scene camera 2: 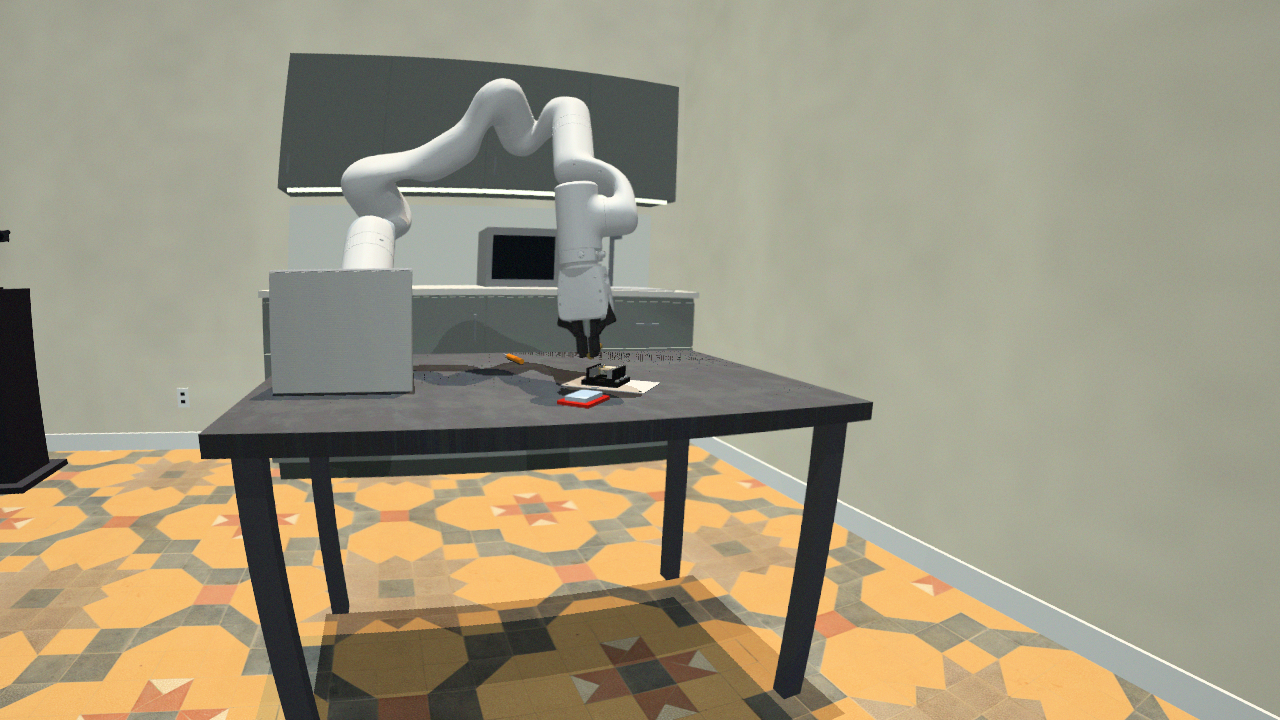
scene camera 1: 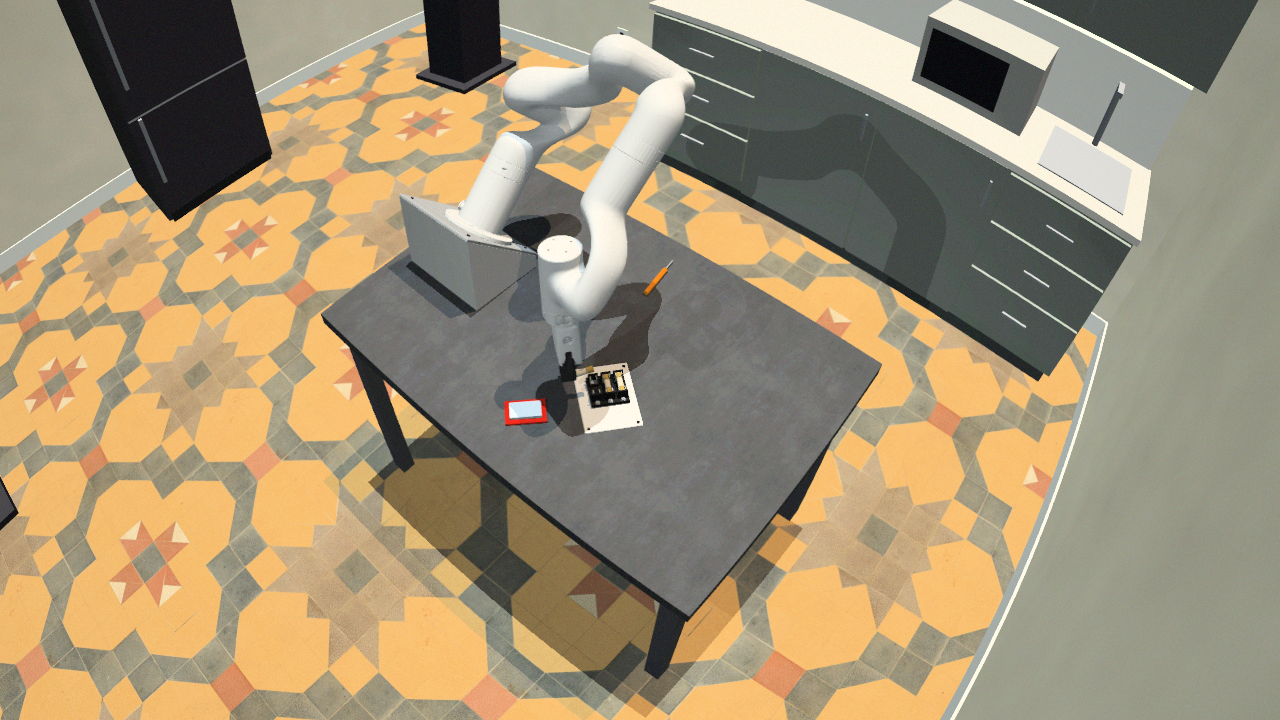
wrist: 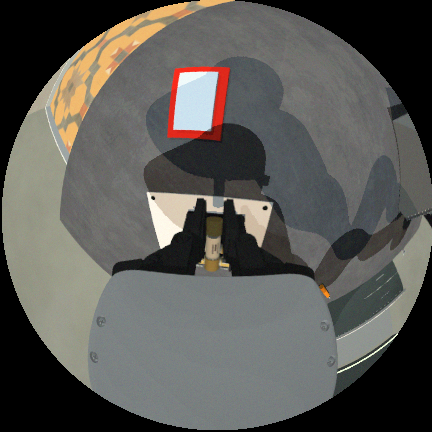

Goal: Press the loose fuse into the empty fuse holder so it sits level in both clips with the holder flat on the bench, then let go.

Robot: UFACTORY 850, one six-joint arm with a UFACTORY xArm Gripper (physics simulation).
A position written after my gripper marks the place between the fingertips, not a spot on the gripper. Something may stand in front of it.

Note:
In view: my gripper (wrist: 214,213), a red-framed white card (scene camera 1: 520,412) and a fuse (wrist: 213,223).
The red-framed white card shows as well in the wrist view (wrist: 197,99).

